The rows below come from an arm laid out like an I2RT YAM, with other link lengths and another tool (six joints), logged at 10 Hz.
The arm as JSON. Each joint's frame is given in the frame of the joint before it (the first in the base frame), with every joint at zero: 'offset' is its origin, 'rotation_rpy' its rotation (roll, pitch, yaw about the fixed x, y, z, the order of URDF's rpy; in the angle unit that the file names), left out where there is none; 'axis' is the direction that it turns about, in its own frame. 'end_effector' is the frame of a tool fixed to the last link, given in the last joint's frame.
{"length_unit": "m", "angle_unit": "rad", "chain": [
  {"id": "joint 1", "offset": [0.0, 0.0, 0.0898], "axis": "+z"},
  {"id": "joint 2", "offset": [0.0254, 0.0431, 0.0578], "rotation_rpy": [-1.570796, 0.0, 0.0], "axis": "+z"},
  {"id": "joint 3", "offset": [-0.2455, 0.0, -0.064], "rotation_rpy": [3.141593, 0.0, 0.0], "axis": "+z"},
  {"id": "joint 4", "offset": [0.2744, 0.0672, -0.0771], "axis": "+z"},
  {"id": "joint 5", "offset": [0.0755, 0.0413, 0.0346], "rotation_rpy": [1.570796, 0.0, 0.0], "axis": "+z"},
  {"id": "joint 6", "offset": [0.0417, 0.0, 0.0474], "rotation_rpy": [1.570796, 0.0, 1.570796], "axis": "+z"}
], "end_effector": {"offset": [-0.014, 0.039, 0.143], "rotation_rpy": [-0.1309, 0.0, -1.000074]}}
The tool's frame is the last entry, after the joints.
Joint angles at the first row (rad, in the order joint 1, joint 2, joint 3, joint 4, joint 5, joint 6):
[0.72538 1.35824 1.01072 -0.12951 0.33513 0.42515]
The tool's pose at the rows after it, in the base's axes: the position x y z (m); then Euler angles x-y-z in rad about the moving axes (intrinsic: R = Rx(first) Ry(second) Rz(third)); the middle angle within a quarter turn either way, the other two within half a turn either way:
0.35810 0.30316 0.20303 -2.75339 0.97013 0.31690
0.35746 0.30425 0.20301 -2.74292 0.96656 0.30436
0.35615 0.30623 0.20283 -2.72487 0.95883 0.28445
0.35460 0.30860 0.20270 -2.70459 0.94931 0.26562
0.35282 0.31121 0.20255 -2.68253 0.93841 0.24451
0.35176 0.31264 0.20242 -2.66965 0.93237 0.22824
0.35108 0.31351 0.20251 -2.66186 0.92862 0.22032
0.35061 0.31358 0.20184 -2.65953 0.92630 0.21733
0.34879 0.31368 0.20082 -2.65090 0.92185 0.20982
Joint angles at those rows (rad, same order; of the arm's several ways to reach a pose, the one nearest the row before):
[0.72537 1.36547 1.01071 -0.12952 0.32863 0.42478]
[0.72538 1.36547 1.01070 -0.12875 0.32140 0.42134]
[0.72536 1.36548 1.01073 -0.12838 0.30803 0.41752]
[0.72537 1.36549 1.01073 -0.12800 0.29278 0.41675]
[0.72536 1.36550 1.01072 -0.12759 0.27560 0.41523]
[0.72538 1.36549 1.01070 -0.12721 0.26532 0.41028]
[0.72538 1.36511 1.01072 -0.12722 0.25922 0.40914]
[0.72499 1.36437 1.00847 -0.12647 0.25616 0.40838]
[0.72501 1.35862 1.00005 -0.12341 0.24931 0.40838]

